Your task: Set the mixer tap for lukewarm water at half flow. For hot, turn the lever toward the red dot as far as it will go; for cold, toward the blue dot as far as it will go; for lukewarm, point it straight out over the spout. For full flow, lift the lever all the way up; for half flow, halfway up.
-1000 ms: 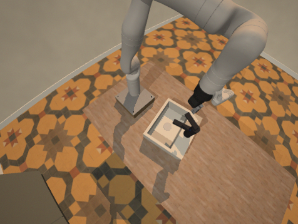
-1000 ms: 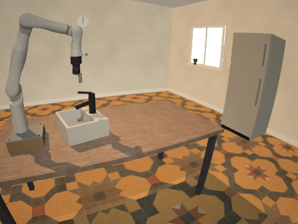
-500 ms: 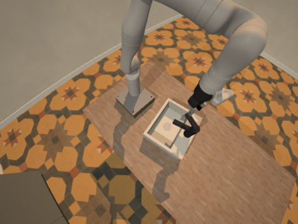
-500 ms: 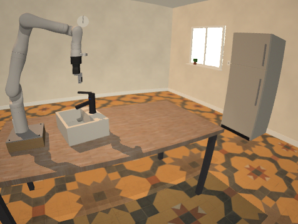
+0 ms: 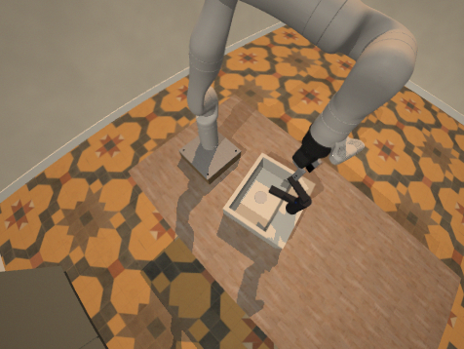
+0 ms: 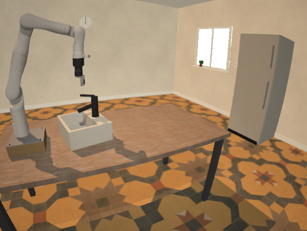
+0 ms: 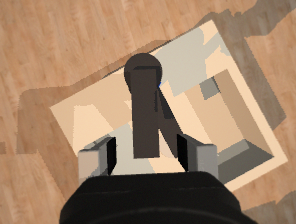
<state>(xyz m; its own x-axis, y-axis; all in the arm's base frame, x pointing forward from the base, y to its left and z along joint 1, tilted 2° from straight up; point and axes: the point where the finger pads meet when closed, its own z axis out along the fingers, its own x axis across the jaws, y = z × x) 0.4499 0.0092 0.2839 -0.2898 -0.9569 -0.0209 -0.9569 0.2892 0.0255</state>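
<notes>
Right now my hand is 9 cm above the black lever, 3 cm short of it and 1 cm to the left of it. The rest, counted from my hand: sink basin 32 cm below, 4 cm to the right, 4 cm behind; then black mixer tap 14 cm below, 5 cm ahead, 2 cm to the right.
</notes>
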